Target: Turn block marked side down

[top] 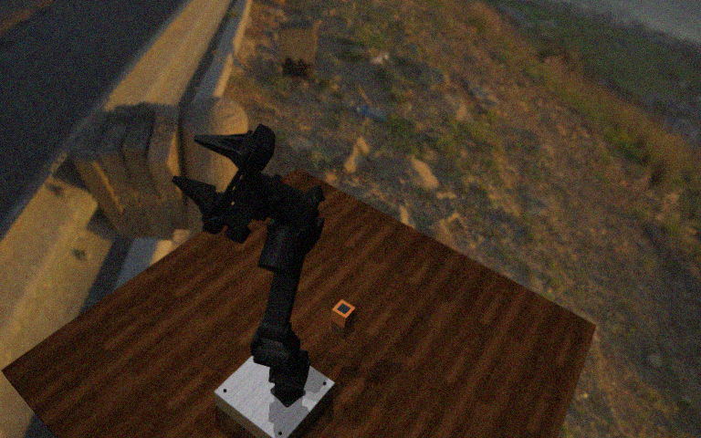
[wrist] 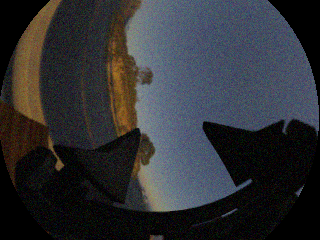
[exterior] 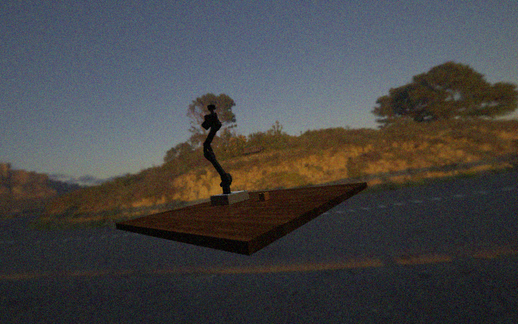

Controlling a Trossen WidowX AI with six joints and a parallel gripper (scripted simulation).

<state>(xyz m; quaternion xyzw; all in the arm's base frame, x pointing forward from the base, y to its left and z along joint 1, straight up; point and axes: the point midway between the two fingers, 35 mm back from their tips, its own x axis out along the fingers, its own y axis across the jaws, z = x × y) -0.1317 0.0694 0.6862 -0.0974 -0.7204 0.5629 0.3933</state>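
My gripper tip is 74 cm above the block, 47 cm short of it and 2 cm to the right of it.
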